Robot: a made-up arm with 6 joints. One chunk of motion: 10 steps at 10 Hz.
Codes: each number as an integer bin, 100 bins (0 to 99) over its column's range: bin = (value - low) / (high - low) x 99, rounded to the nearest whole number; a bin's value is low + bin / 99 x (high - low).
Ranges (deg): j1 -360.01..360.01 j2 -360.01..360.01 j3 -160..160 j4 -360.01..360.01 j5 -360.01..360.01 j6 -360.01..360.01
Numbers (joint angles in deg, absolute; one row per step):
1: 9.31 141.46 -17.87 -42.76 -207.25 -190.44
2: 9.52 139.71 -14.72 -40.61 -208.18 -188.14
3: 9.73 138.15 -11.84 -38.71 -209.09 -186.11
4: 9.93 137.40 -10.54 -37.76 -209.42 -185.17
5: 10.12 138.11 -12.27 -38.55 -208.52 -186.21
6: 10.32 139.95 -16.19 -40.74 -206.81 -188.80
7: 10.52 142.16 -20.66 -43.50 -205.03 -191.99
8: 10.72 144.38 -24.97 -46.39 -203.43 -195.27
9: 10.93 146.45 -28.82 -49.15 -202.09 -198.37
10: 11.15 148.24 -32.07 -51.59 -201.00 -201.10
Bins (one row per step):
1: 51 69 44 44 21 23
2: 51 69 45 44 21 24
3: 51 68 46 44 21 24
4: 51 68 46 44 21 24
5: 51 68 46 44 21 24
6: 51 69 44 44 21 24
7: 51 69 43 44 21 23
8: 51 69 42 43 22 23
9: 51 70 41 43 22 22
10: 51 70 40 42 22 22

